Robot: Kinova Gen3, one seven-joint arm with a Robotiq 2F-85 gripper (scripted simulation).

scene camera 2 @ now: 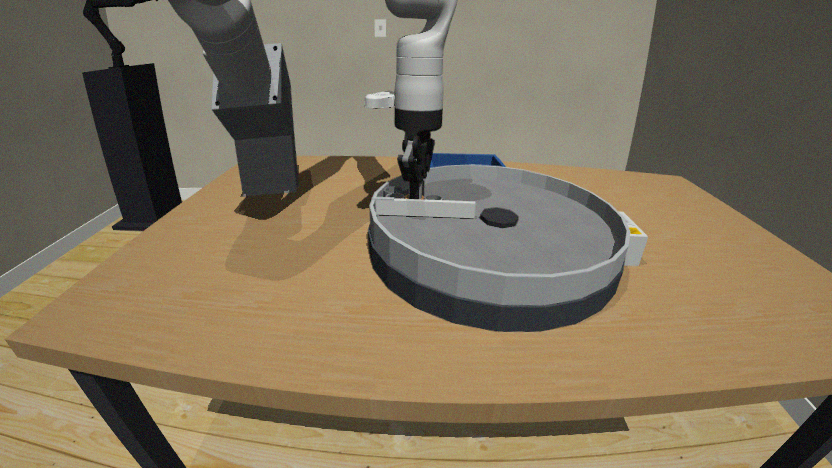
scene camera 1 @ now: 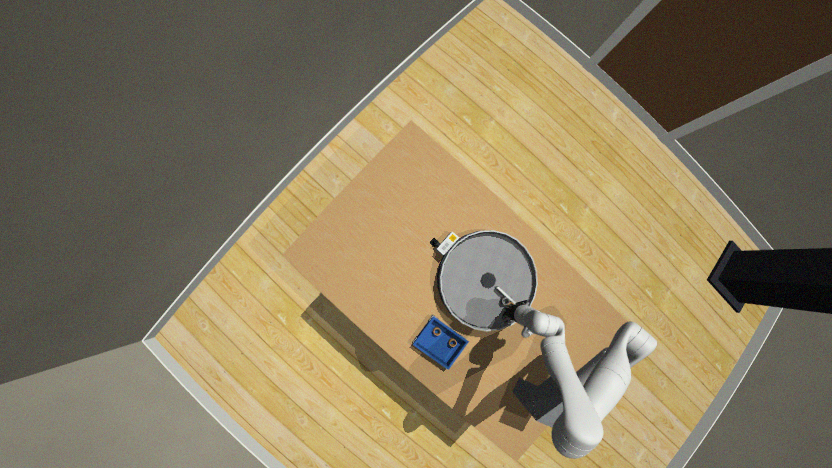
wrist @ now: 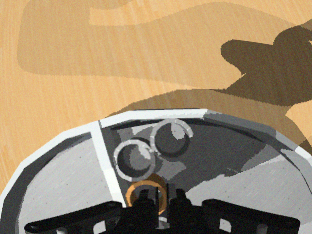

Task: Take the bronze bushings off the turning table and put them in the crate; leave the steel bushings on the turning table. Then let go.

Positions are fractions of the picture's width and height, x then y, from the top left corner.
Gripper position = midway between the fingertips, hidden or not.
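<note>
A round grey turning table (wrist: 0.72,0.70) is visible. The gripper appears in scene camera 2 (scene camera 2: 0.50,0.43) and in the wrist view (wrist: 0.52,0.83).
</note>
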